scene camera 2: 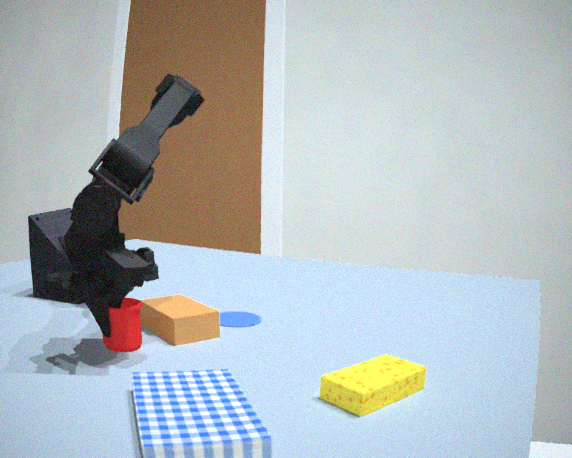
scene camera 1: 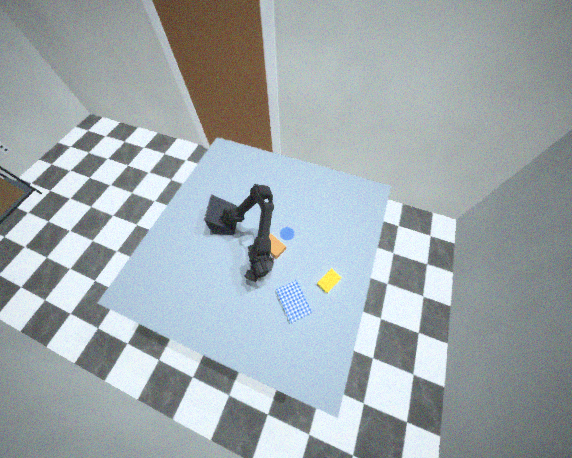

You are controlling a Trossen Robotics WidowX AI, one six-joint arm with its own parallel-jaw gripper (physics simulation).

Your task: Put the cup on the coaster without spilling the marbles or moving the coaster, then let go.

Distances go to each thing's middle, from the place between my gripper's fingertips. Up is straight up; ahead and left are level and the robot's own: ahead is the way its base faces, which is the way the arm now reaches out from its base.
The wooden block (scene camera 2: 179, 320) lies 140 mm to the left of my hand. From my hand the other things lie so: red cup (scene camera 2: 125, 322): 30 mm to the left, 10 mm behind, 10 mm above.
